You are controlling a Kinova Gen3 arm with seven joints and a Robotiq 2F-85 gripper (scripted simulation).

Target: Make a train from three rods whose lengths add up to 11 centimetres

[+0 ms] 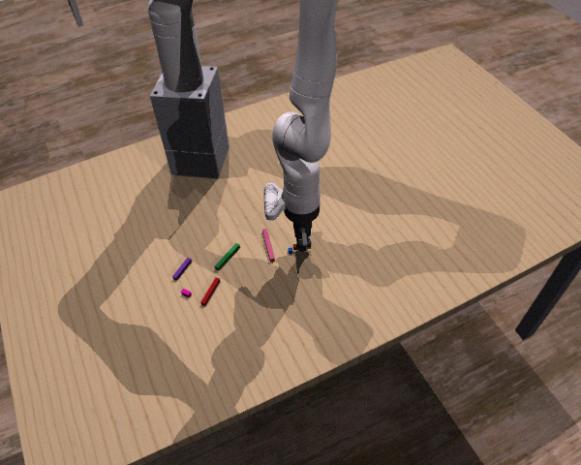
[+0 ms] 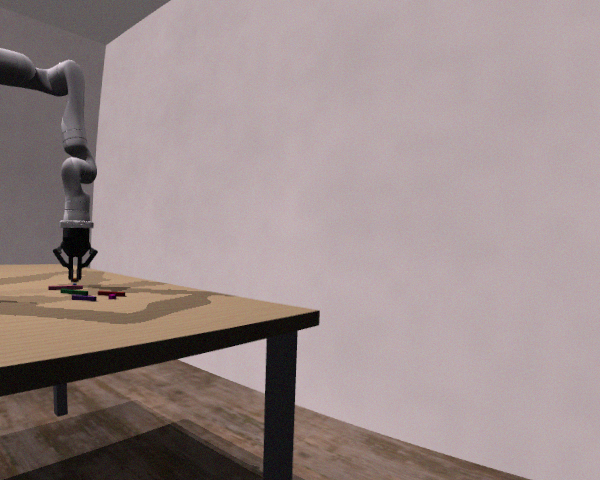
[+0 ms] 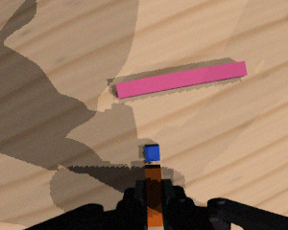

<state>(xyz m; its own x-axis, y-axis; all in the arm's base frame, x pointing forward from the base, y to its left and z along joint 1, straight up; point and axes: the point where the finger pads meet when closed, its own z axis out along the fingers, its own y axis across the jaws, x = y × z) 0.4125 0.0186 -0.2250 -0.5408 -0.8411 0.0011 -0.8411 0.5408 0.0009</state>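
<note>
Now: hand 10 mm above the orange rod. Round my hand: blue rod 10 mm behind, 20 mm to the right, 30 mm below; pink rod 60 mm behind, 50 mm to the right, 30 mm below; green rod 90 mm behind, 140 mm to the right, 30 mm below.
</note>
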